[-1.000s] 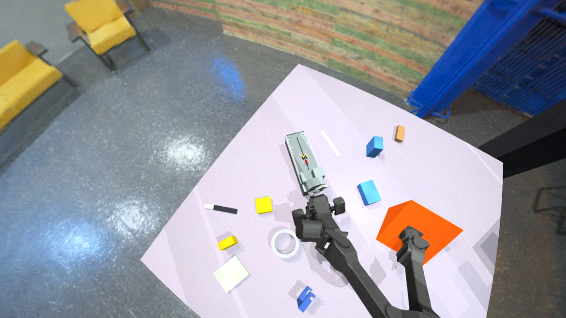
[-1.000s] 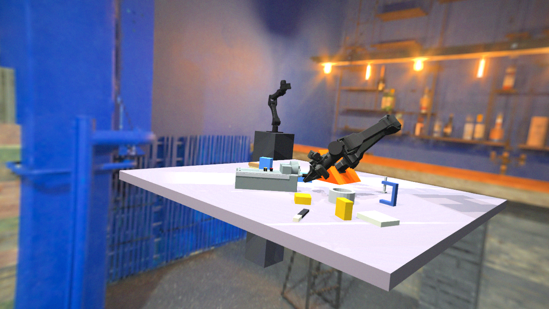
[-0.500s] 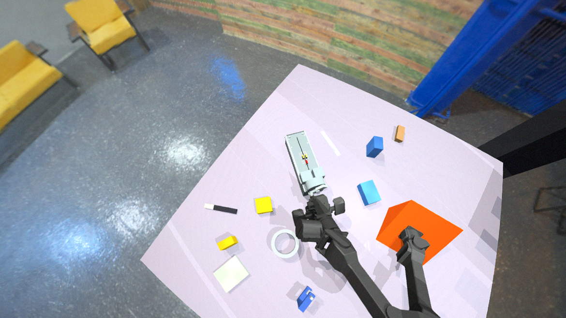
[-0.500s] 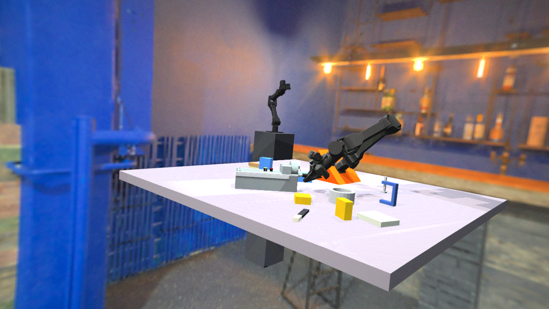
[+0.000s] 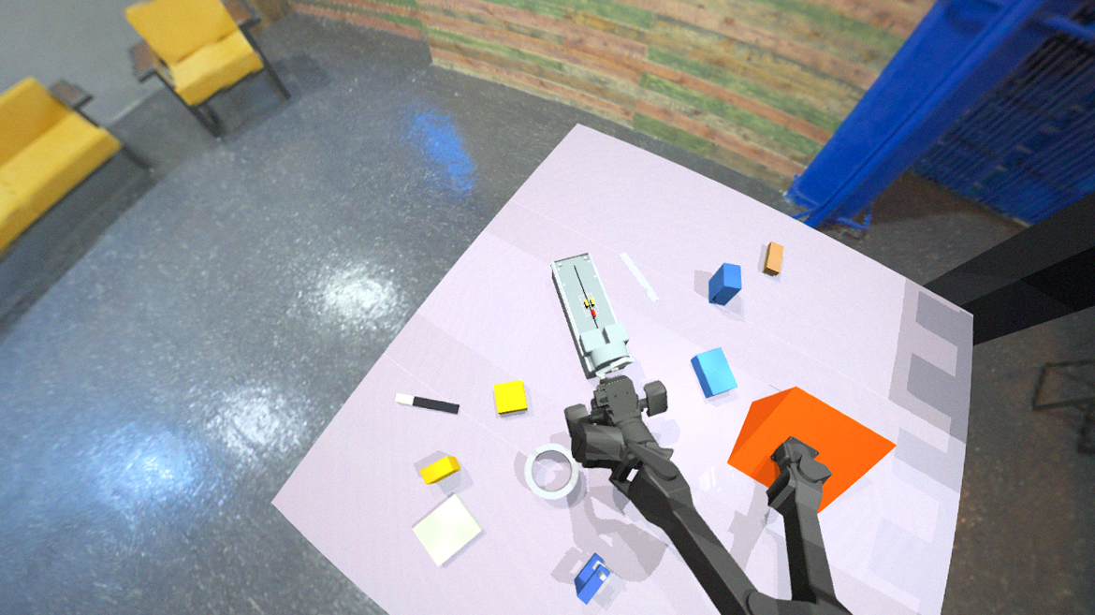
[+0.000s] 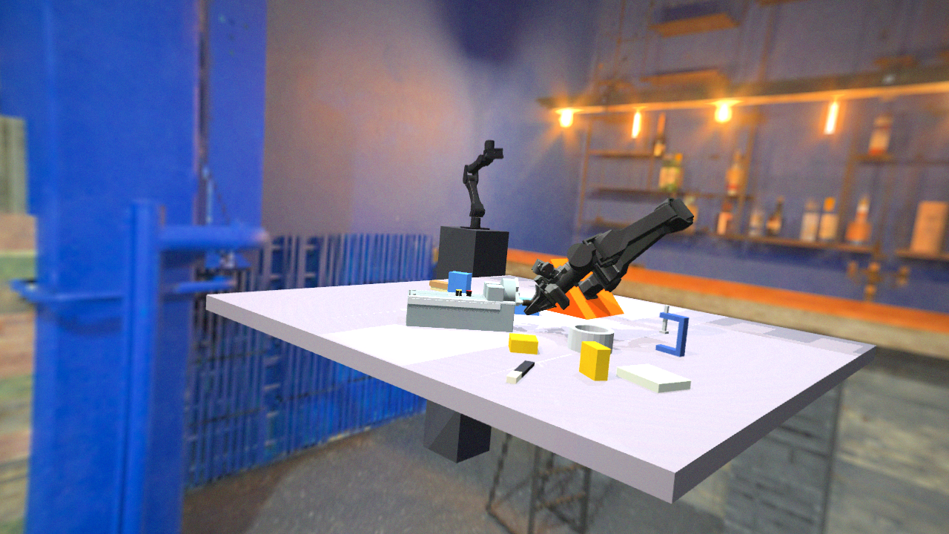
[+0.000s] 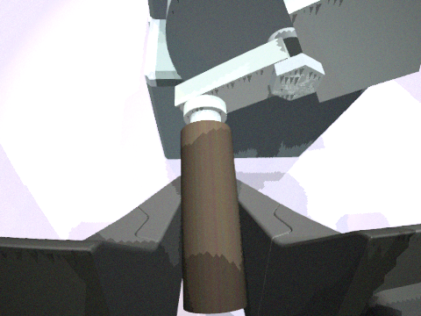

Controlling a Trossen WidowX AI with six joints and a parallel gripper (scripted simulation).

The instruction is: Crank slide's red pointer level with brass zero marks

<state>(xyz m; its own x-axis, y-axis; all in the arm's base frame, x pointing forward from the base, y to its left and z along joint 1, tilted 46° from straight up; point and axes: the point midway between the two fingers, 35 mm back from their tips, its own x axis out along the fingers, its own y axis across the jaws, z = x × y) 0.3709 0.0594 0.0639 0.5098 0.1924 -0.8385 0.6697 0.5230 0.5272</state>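
The brown crank handle lies 30 mm above my gripper tip, 10 mm to the left of it and 10 mm behind it. The rest, counted from my gripper tip: metal strip: 290 mm to the right, 60 mm ahead, 40 mm below; then blue clamp: 310 mm to the left, 160 mm behind, 10 mm above; then red pointer: 110 mm to the right, 90 mm ahead, 40 mm above.
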